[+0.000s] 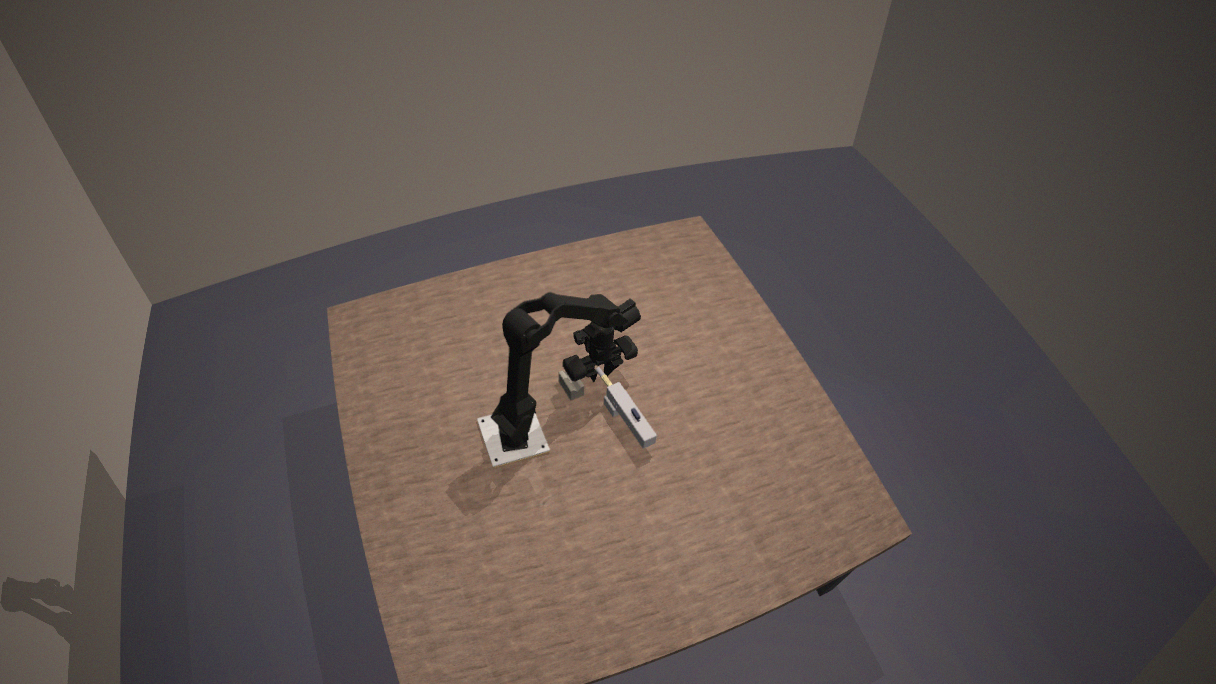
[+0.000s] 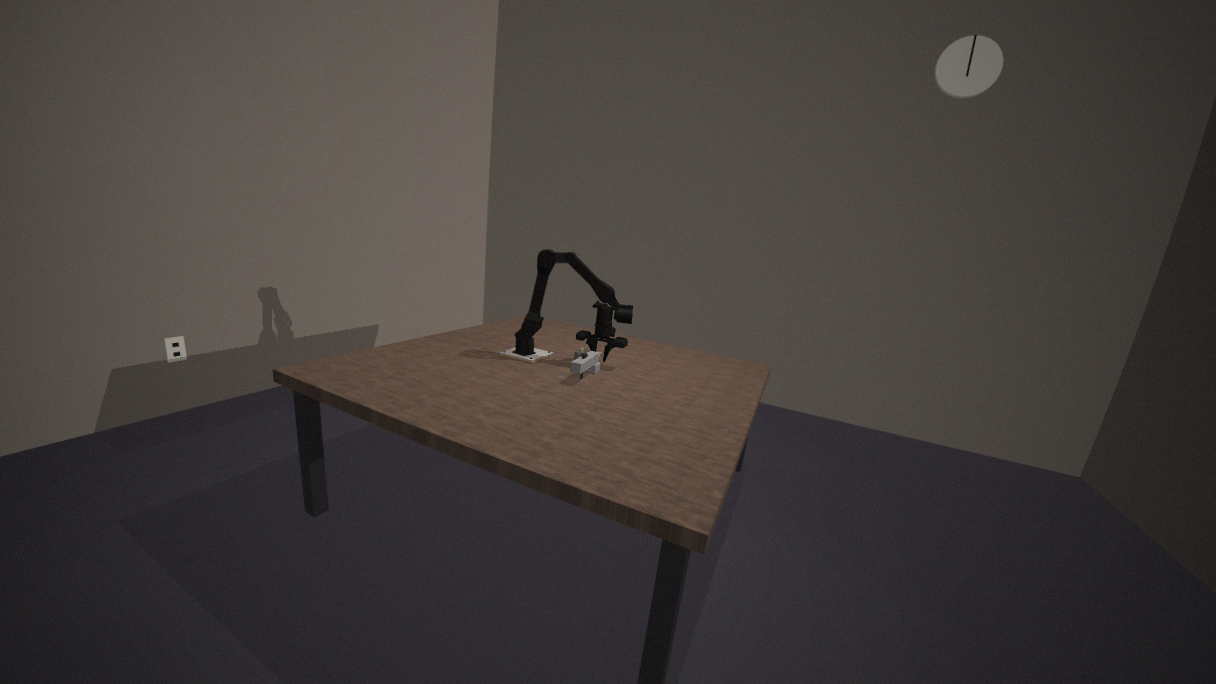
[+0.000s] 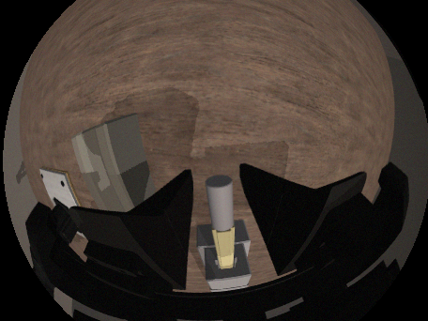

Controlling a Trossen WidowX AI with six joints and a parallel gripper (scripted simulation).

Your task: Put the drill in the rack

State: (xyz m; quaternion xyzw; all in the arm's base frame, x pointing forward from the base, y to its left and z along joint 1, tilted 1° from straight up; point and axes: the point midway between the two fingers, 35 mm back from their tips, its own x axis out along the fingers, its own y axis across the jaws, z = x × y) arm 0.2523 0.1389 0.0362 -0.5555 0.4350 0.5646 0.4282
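Right now my gripper tip is 50 mm to the left of the yellow drill, 30 mm below it and 10 mm short of it. Also, from my gripper tip: pale grey sleeve (150 mm to the right, 40 mm ahead, 30 mm above); then dark key (170 mm to the right, 50 mm ahead, 40 mm above); then grey rack (80 mm behind, 10 mm to the right).
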